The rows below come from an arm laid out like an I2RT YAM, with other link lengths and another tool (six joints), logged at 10 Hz.
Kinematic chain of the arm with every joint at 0, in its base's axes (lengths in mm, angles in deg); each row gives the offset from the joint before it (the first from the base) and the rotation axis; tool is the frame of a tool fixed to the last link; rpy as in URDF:
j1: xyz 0 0 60.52 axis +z
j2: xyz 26 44.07 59.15 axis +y
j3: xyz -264 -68.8 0 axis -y
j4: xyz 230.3 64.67 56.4 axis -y
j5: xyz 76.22 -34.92 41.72 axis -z
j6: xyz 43.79 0 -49.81 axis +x
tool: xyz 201 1 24 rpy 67.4 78.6 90
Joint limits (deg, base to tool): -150..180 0..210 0..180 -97..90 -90..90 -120..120
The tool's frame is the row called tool.
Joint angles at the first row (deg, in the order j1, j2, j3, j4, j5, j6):
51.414 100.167 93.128 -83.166 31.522 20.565
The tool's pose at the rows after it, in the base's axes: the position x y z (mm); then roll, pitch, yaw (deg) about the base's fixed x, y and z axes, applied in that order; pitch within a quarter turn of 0, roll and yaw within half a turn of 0:
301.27 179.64 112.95 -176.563 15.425 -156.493
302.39 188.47 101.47 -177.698 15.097 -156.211
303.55 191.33 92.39 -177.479 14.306 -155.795
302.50 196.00 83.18 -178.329 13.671 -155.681
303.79 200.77 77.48 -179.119 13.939 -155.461
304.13 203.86 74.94 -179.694 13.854 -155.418
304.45 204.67 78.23 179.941 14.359 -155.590
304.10 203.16 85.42 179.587 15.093 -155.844
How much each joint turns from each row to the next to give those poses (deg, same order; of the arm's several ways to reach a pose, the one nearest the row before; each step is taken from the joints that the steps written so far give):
0.029 0.587 -1.677 2.833 -1.538 -0.539
0.050 0.961 -1.019 2.492 -1.127 -0.595
0.012 1.274 -0.458 1.124 -0.181 -0.397
-0.037 0.672 -0.837 1.510 -1.025 -0.398
-0.057 0.111 -0.995 1.931 -0.568 -0.517
-0.078 0.276 -0.015 0.591 -0.542 -0.277
-0.006 -0.479 0.170 -0.078 -0.085 0.089
-0.086 -1.164 0.176 -0.569 0.031 0.086

